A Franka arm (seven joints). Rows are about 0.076 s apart.
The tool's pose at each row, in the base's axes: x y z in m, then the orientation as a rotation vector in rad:
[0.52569, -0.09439, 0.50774, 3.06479, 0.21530, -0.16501]
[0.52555, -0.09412, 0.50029, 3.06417, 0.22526, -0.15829]
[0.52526, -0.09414, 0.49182, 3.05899, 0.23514, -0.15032]
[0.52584, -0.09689, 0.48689, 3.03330, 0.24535, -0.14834]
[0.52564, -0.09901, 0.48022, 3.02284, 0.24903, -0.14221]
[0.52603, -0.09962, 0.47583, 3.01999, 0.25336, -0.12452]
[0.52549, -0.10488, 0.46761, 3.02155, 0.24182, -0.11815]
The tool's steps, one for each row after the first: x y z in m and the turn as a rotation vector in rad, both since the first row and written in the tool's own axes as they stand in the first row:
[0.00073, -0.00071, 0.00739, -0.00092, 0.00452, -0.00632]
[0.00138, -0.00122, 0.01582, -0.00643, 0.00939, -0.01254]
[0.00213, 0.00130, 0.02085, -0.03169, 0.00836, -0.01914]
[0.00239, 0.00299, 0.02764, -0.04248, 0.01141, -0.02142]
[0.00318, 0.00340, 0.03200, -0.04668, 0.02279, -0.02386]
[0.00284, 0.00805, 0.04059, -0.04619, 0.02679, -0.01611]

